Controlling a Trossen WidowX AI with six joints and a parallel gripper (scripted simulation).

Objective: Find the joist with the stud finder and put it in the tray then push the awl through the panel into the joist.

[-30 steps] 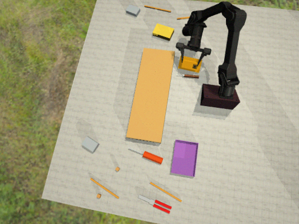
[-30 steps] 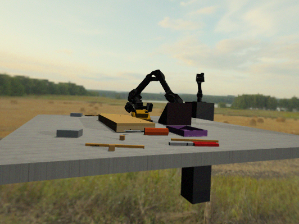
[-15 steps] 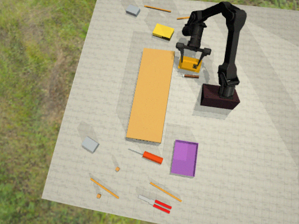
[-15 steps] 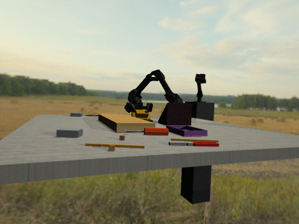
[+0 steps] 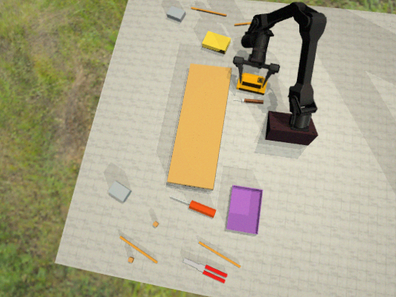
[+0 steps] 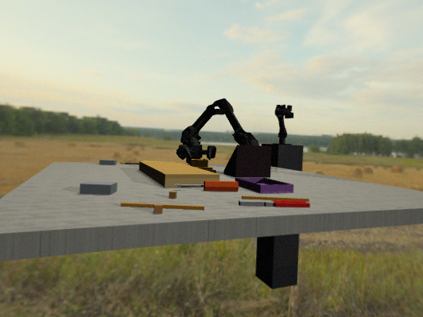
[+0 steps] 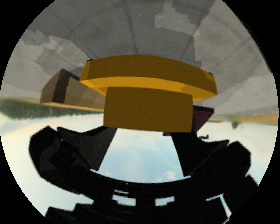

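My gripper tip is now 3 cm to the left of the yellow stud finder, 2 cm past it and 2 cm above it. The rest, counted from my gripper tip: yellow block 22 cm to the right, 17 cm ahead, 5 cm below; purple tray 49 cm to the left, 5 cm below, 3 cm behind; awl 5 cm below, 4 cm to the left, 1 cm ahead.
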